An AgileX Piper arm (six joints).
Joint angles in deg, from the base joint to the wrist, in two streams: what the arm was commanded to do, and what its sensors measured. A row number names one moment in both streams.
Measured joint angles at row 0:
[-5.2, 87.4, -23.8, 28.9, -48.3, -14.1]
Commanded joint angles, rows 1 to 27:
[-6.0, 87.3, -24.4, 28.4, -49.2, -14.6]
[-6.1, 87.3, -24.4, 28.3, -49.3, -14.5]
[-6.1, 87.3, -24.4, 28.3, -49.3, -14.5]
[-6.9, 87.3, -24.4, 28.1, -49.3, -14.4]
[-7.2, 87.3, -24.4, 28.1, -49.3, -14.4]
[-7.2, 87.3, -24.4, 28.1, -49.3, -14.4]
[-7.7, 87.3, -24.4, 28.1, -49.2, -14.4]
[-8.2, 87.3, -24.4, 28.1, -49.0, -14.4]
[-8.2, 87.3, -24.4, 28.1, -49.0, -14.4]
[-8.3, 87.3, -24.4, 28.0, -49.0, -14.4]
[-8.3, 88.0, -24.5, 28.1, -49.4, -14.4]
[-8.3, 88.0, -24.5, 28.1, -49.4, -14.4]
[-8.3, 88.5, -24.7, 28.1, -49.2, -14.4]
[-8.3, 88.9, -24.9, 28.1, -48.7, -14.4]
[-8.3, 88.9, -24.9, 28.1, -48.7, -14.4]
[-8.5, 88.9, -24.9, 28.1, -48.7, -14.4]
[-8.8, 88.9, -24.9, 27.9, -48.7, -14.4]
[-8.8, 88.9, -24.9, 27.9, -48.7, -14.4]
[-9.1, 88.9, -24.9, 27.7, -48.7, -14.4]
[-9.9, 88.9, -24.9, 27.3, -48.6, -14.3]
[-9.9, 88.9, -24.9, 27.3, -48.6, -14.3]
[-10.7, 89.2, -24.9, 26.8, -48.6, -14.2]
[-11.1, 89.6, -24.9, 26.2, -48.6, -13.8]
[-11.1, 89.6, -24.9, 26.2, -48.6, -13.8]
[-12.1, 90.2, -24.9, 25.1, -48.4, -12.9]
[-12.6, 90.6, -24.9, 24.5, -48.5, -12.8]
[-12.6, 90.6, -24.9, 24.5, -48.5, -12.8]
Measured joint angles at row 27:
[-11.2, 89.8, -24.4, 26.1, -48.1, -13.5]
